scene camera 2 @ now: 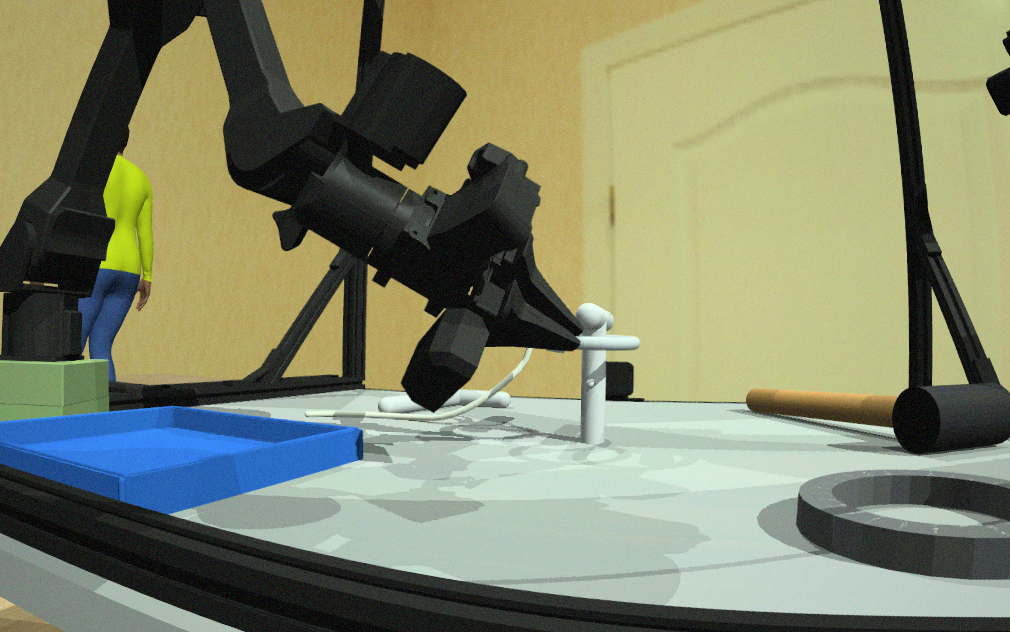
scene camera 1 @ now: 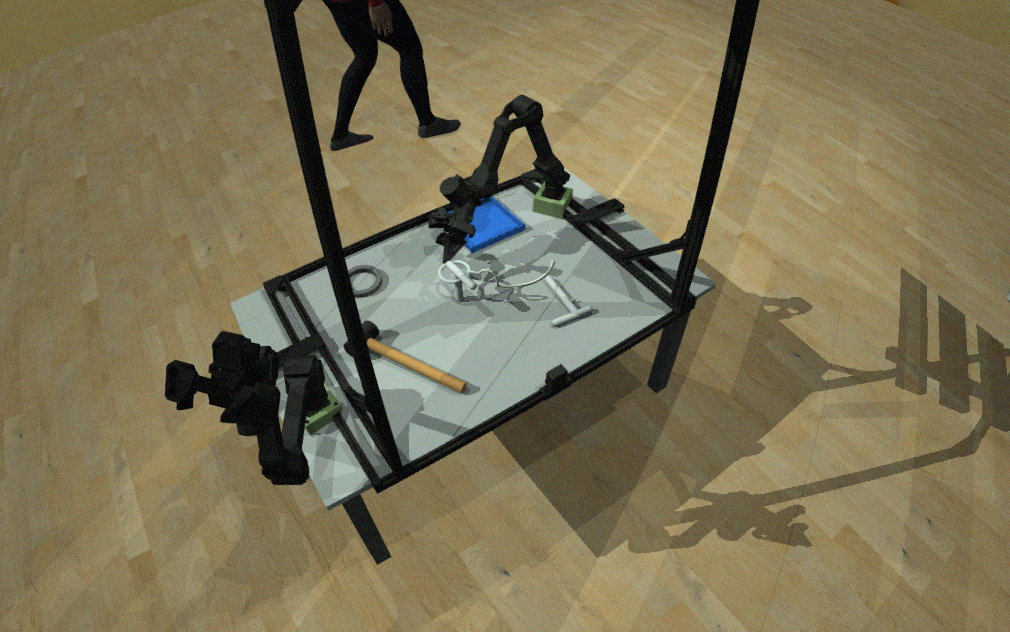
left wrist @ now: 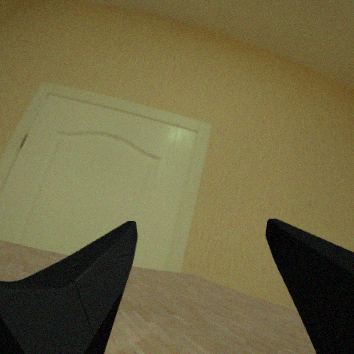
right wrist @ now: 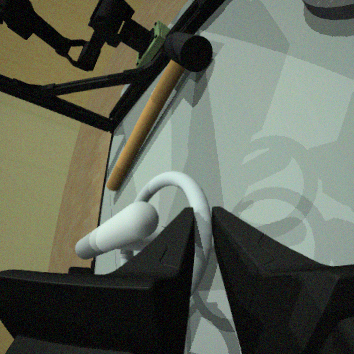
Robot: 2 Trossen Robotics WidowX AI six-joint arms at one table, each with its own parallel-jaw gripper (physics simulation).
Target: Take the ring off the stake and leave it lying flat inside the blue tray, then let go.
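Places are measured from the left arm's base along level axes (x back, y up, z left), in centimetres.
Where they show: left gripper, between the fingertips: (scene camera 1: 199, 413) (left wrist: 201, 228); right gripper, between the fingertips: (scene camera 2: 578, 340) (scene camera 1: 445, 263) (right wrist: 201, 214); left arm's base, origin of its link: (scene camera 1: 313, 401) (right wrist: 146, 43); right arm's base, origin of its link: (scene camera 2: 39, 359) (scene camera 1: 553, 193).
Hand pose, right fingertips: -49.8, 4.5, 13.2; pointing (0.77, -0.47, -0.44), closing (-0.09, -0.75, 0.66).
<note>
Things, the pixels of their top centre, and the offset from my right fingertips, as dx, dy, dz. "*": a spot on its surface instead.
- white ring, a spot on its surface: (right wrist: 201, 220) * -0.3, +0.2, +0.1
- upright white stake, centre of its top: (right wrist: 92, 235) (scene camera 2: 596, 307) (scene camera 1: 460, 272) +0.7, +2.8, -8.0
- blue tray, centre of its top: (scene camera 2: 156, 428) (scene camera 1: 481, 219) -24.4, -6.1, +14.7
- dark grey ring, centre of its top: (scene camera 2: 932, 496) (scene camera 1: 360, 279) +17.8, -6.9, +17.4
- hammer, centre of its top: (scene camera 2: 843, 376) (right wrist: 130, 115) (scene camera 1: 404, 353) +24.7, -3.4, -16.1
- thin white cord, a spot on its surface: (scene camera 1: 532, 282) * -18.5, -7.9, -14.8
- loose white T-shaped piece, centre of its top: (scene camera 2: 434, 393) (scene camera 1: 558, 295) -19.3, -6.4, -24.3
The white ring (scene camera 1: 439, 272) (scene camera 2: 619, 342) (right wrist: 201, 220) lies nearly level, high on the upright white stake (scene camera 2: 592, 402), just under its crossbar (scene camera 1: 463, 276) (right wrist: 122, 230). In scene camera 2 the ring's near side crosses in front of the post; it appears to be around it. My right gripper (scene camera 1: 446, 260) (scene camera 2: 579, 338) (right wrist: 201, 214) is shut on the ring's side. The blue tray (scene camera 1: 497, 240) (scene camera 2: 245, 471) stands flat beside the right arm and looks empty. My left gripper (left wrist: 201, 228) is open and empty, away from the table, facing wall and floor.
A dark grey ring (scene camera 1: 378, 281) (scene camera 2: 819, 514) and a hammer (scene camera 1: 417, 365) (scene camera 2: 819, 406) (right wrist: 147, 122) lie on the table. A thin white cord (scene camera 1: 532, 283) and a loose white T-shaped piece (scene camera 1: 572, 317) (scene camera 2: 446, 400) lie on the stake's other side. Black frame posts stand at the edges.
</note>
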